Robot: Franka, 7 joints.
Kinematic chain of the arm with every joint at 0, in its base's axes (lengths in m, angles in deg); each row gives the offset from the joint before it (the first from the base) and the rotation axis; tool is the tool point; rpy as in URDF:
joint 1: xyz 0 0 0.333 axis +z
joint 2: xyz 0 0 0 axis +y
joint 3: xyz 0 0 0.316 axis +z
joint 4: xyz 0.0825 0 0 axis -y
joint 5: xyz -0.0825 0 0.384 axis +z
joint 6: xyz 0 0 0 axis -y
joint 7: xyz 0.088 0 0 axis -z
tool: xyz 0 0 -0.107 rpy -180 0 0
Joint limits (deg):
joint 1: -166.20..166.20
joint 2: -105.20..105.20
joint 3: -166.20..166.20
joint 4: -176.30..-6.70
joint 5: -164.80..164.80
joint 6: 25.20..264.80
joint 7: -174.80..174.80
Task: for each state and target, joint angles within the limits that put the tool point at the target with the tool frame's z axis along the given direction. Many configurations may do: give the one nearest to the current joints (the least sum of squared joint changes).
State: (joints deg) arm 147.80 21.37 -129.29 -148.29 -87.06 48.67 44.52
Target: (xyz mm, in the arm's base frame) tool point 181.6 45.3 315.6 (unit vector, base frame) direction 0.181 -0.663 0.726
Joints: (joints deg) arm 166.20 20.08 -105.42 -176.16 -60.93 53.50 44.52
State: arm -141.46 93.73 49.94 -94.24 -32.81 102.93 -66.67
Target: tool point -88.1 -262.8 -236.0 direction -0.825 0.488 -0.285
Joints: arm -115.39 89.04 13.28 -104.84 -85.73 94.49 -66.67
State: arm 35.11 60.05 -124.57 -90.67 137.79 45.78 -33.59
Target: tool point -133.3 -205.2 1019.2 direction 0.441 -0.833 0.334
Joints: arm -6.39 38.74 -165.86 -89.45 126.36 89.83 -33.59
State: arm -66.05 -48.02 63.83 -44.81 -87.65 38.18 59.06
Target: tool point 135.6 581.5 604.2 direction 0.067 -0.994 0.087
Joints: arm -71.37 -68.02 97.44 -40.79 -50.94 31.41 59.06
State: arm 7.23 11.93 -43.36 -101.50 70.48 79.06 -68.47
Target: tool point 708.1 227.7 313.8 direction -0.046 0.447 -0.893
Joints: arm 38.79 46.88 -34.76 -73.94 55.09 108.68 -68.47
